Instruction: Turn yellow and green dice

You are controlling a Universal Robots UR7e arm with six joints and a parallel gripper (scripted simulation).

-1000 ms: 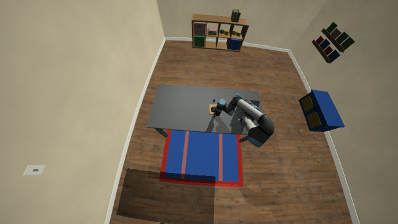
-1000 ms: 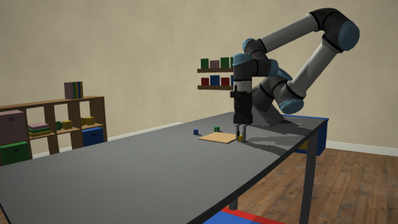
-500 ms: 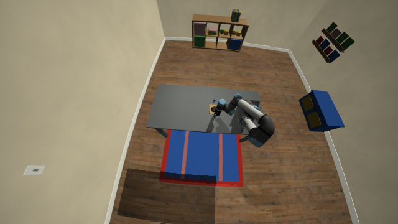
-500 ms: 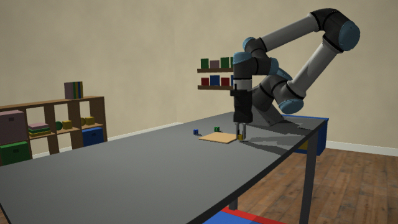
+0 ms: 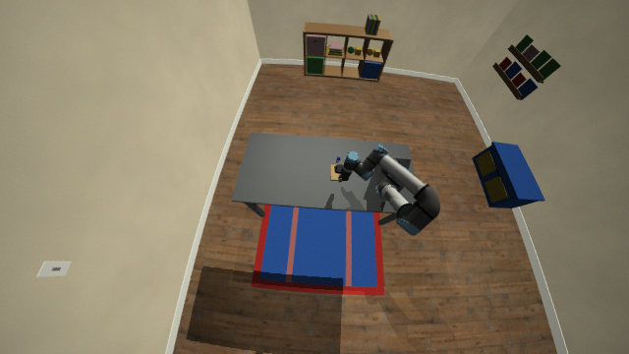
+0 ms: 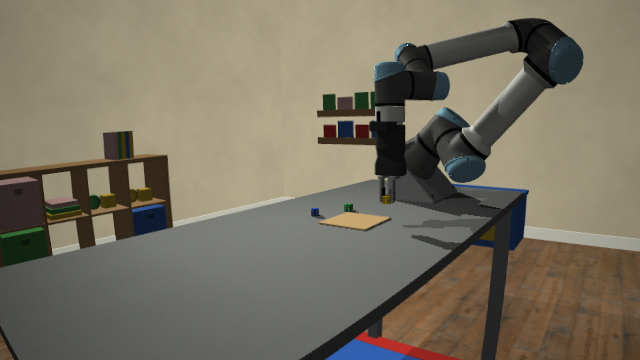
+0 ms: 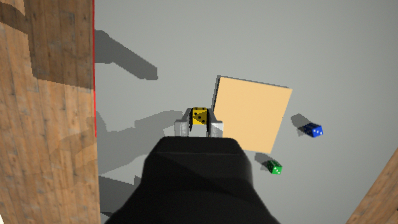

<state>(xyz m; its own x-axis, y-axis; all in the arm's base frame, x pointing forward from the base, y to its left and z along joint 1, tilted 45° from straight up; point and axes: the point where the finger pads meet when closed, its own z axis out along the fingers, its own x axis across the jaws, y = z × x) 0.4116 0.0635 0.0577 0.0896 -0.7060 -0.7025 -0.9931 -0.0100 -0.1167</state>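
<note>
My gripper is now 1 cm past the tan mat, 10 cm to the left of it and 8 cm above it. Also, from my hand: yellow die (1 cm below); blue die (2 cm behind, 23 cm to the right, 7 cm below); green die (11 cm behind, 18 cm to the right, 7 cm below).
</note>
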